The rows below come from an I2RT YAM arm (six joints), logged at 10 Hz.
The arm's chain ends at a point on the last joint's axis. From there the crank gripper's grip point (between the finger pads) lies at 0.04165 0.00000 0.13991 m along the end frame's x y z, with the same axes.
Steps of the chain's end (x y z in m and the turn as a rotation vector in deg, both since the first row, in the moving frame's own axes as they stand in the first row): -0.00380 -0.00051 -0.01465 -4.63 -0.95 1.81; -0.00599 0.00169 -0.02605 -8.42 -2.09 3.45; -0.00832 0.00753 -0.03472 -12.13 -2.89 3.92; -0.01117 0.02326 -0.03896 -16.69 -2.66 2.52; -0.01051 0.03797 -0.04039 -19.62 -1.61 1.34
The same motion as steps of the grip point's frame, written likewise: -0.00632 0.01209 -0.01449 -4.63 -0.95 1.81; -0.01179 0.02461 -0.02632 -8.42 -2.09 3.45; -0.01647 0.03970 -0.03624 -12.13 -2.89 3.92; -0.01854 0.06536 -0.04336 -16.69 -2.66 2.52; -0.01495 0.08605 -0.04758 -19.62 -1.61 1.34
